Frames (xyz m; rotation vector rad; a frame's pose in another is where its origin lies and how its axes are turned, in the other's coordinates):
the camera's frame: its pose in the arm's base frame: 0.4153 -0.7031 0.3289 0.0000 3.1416 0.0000
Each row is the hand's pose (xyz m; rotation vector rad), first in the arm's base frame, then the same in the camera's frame.
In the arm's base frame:
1: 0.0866 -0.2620 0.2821 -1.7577 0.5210 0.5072
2: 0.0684 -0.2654 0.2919 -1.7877 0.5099 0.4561
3: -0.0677 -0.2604 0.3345 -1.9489 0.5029 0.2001
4: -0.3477 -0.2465 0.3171 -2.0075 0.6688 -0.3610
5: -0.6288 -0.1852 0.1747 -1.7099 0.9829 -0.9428
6: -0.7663 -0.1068 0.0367 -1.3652 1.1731 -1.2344
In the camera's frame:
1: 0.3287 0.4411 0.0468 -0.5994 -1.6038 -2.0772
2: 0.3469 0.4377 0.0370 -0.5394 -1.5947 -2.1141
3: 0.4830 0.4427 -0.0056 -0.2330 -1.4751 -2.2697
4: 0.7630 0.4566 0.0118 0.3975 -1.2837 -2.2105
5: 1.0441 0.5179 0.1542 0.9692 -1.1636 -1.7578
6: 1.1816 0.5963 0.2922 1.2259 -1.1271 -1.3558

